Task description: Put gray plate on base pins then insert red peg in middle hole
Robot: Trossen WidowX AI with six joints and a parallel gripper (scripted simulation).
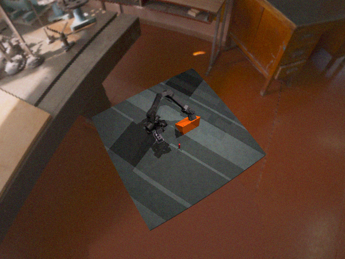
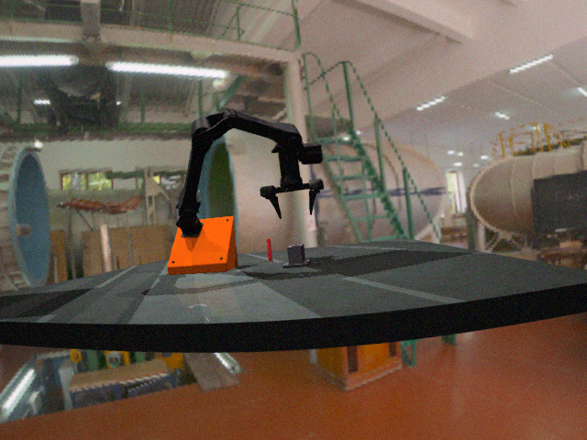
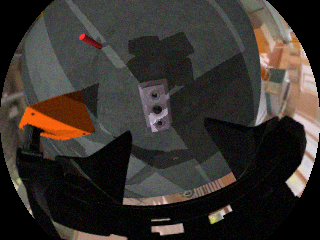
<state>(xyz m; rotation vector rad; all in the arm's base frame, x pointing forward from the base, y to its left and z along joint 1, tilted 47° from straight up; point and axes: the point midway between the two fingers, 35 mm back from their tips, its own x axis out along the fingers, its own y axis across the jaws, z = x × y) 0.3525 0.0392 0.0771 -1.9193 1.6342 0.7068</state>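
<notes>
My gripper tip is now 140 mm past the red peg, 180 mm to the right of it and 100 mm above it. Also, from my gripper tip: gray plate: 10 mm behind, 100 mm below; base: 10 mm behind, 130 mm below.
</notes>
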